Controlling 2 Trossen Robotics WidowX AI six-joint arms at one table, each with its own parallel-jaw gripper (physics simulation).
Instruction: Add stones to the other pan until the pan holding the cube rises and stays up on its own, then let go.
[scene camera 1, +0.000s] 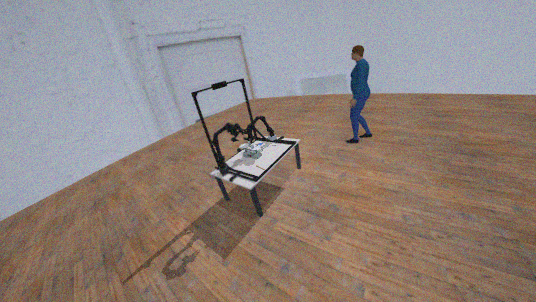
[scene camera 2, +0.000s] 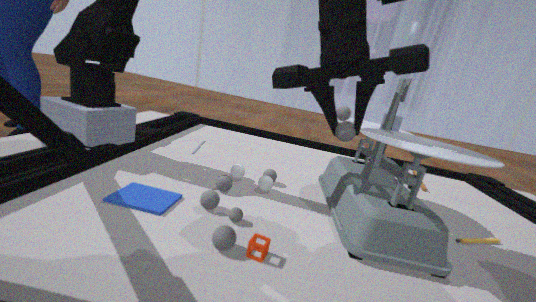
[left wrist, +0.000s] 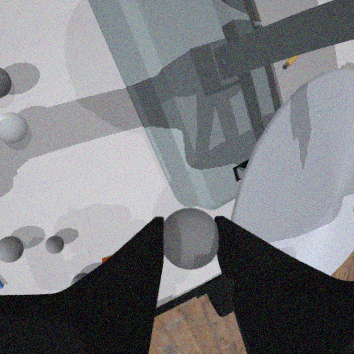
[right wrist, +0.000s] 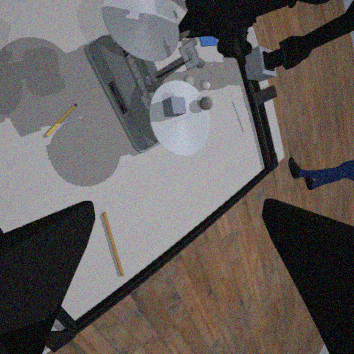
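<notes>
My left gripper is shut on a grey stone, held beside the rim of the near pan, on which no stone shows. The other pan bears the grey-blue cube. A stone shows at this pan's rim. Loose grey and white stones lie on the table left of the scale. My right gripper is open and empty, away from the scale.
A blue square and an orange cube frame lie near the loose stones. A yellow pencil lies by the scale base and a brown stick nearer the table edge. A person stands beyond the table.
</notes>
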